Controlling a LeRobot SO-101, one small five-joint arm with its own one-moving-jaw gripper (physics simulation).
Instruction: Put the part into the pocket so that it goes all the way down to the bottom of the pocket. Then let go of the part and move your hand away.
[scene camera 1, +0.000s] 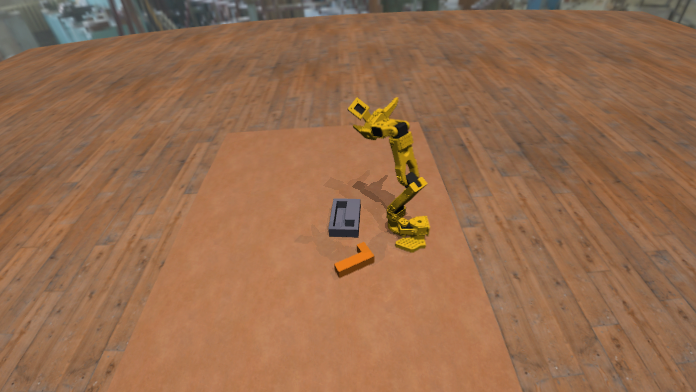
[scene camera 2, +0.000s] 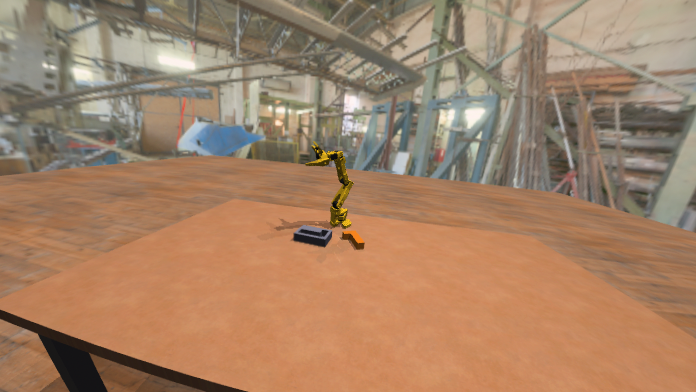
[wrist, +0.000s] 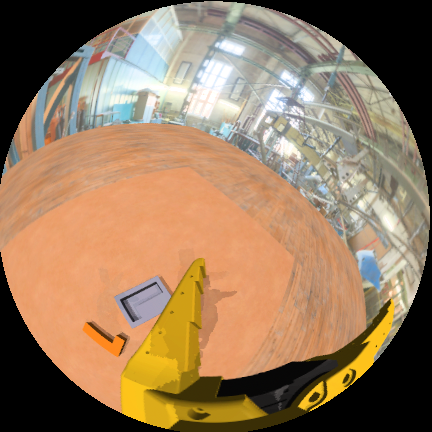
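Seen in the pictures: hand, tool point: (scene camera 1: 354, 125) (scene camera 2: 306, 164) (wrist: 204, 264); arm's base, link origin: (scene camera 1: 402, 238) (scene camera 2: 339, 225).
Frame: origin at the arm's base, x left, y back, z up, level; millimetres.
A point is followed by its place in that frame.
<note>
The part, an orange L-shaped bar (scene camera 1: 354, 263) @[x 106, y -150, z 30 mm] (scene camera 2: 356, 241) @[x 97, y -187, z 26 mm] (wrist: 102, 337) @[x 81, y -151, z 29 mm], lies flat on the mat, apart from the block and outside its pocket. The dark grey block (scene camera 1: 353, 207) @[x -112, y -143, z 36 mm] (scene camera 2: 311, 241) @[x -83, y -217, z 14 mm] (wrist: 153, 309) @[x -95, y -141, z 36 mm] has an L-shaped pocket in its top, and the pocket is empty. In scene camera 1 the block is behind the part and left of the arm's base. My gripper (scene camera 1: 376, 112) (scene camera 2: 310, 154) @[x -145, y -128, z 311 mm] (wrist: 296, 280) is wide open and empty, raised high above the mat and away from both. In the wrist view its fixed jaw covers a little of the block's right edge.
The arm's yellow base (scene camera 1: 412, 226) @[x 12, y 22, z 64 mm] (scene camera 2: 339, 217) @[x -4, y -14, z 51 mm] stands on the mat, right of the block in scene camera 1. The orange-brown mat (scene camera 1: 280, 320) @[x 250, y -342, z 0 mm] (scene camera 2: 450, 300) @[x 398, y -421, z 0 mm] (wrist: 240, 240) @[x -519, y -122, z 0 mm] lies under the part and block, with a plank surface around it. Arm shadows fall near the block.
</note>
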